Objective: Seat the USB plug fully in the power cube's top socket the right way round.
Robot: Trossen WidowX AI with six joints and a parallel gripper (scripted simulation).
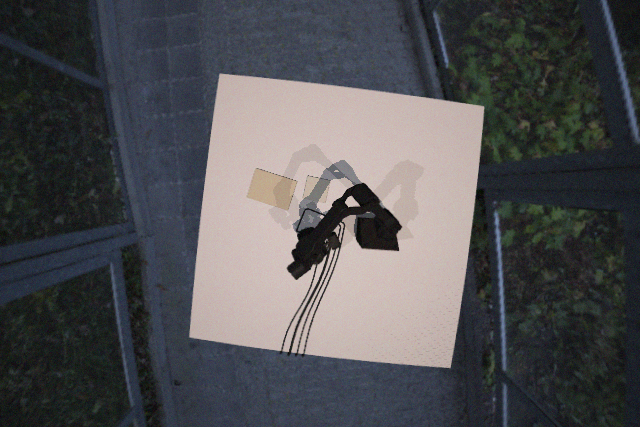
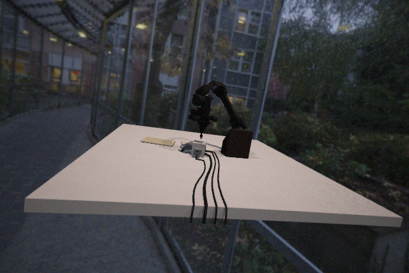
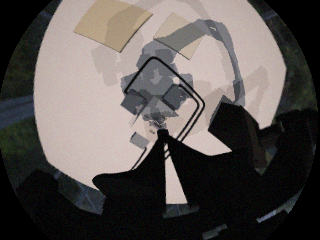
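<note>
Right now my gripper tip is 20 mm above the USB plug. From my gripper tip the other things lie so: flat tan card 260 mm ahead, 170 mm to the right, 130 mm below.
</note>
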